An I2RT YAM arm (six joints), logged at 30 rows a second.
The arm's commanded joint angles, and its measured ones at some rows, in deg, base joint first. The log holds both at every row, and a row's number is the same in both.
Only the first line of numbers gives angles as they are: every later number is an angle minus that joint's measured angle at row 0.
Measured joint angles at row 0:
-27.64, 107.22, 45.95, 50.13, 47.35, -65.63
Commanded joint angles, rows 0 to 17:
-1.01, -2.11, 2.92, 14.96, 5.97, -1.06
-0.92, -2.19, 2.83, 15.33, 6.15, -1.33
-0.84, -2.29, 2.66, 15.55, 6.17, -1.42
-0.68, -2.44, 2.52, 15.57, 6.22, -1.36
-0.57, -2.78, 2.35, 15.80, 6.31, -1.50
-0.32, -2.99, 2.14, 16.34, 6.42, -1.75
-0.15, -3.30, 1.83, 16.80, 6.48, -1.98
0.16, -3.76, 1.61, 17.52, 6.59, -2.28
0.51, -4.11, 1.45, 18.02, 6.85, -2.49
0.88, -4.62, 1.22, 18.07, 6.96, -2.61
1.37, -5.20, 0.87, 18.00, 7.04, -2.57
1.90, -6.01, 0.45, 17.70, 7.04, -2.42
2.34, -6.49, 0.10, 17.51, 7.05, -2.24
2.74, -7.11, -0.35, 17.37, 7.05, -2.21
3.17, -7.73, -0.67, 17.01, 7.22, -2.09
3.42, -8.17, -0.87, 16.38, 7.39, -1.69
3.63, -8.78, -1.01, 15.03, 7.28, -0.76
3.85, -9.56, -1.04, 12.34, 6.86, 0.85
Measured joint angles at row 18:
3.30, -7.26, -0.63, 9.90, 4.72, -2.16
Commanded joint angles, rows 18 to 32:
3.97, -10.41, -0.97, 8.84, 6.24, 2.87
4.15, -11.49, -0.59, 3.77, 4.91, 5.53
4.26, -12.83, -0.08, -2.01, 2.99, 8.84
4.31, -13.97, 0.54, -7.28, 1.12, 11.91
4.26, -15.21, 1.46, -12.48, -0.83, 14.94
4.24, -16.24, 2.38, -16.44, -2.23, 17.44
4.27, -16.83, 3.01, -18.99, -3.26, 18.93
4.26, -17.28, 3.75, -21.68, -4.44, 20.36
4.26, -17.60, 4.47, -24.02, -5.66, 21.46
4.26, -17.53, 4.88, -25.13, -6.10, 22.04
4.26, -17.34, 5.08, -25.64, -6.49, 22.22
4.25, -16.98, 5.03, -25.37, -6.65, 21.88
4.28, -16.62, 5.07, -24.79, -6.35, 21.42
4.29, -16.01, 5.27, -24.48, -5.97, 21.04
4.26, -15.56, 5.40, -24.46, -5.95, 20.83
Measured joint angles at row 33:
4.02, -16.26, 3.87, -20.85, -4.57, 18.15
